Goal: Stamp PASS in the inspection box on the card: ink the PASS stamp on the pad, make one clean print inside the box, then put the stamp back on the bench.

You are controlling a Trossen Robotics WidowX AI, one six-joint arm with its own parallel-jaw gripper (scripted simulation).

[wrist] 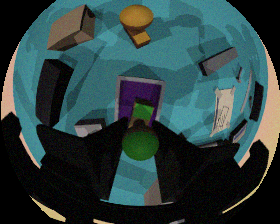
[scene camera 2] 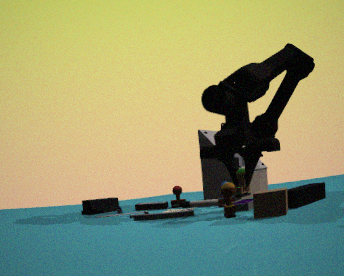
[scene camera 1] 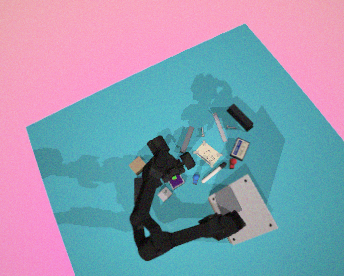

Path:
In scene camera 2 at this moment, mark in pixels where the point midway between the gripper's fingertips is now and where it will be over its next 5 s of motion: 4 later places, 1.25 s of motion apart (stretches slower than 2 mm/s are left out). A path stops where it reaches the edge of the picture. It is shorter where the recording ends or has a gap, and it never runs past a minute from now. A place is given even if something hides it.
My gripper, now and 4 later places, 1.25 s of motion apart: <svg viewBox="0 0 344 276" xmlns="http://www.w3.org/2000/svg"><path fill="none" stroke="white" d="M242 187L243 193L241 183L206 171L174 178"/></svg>

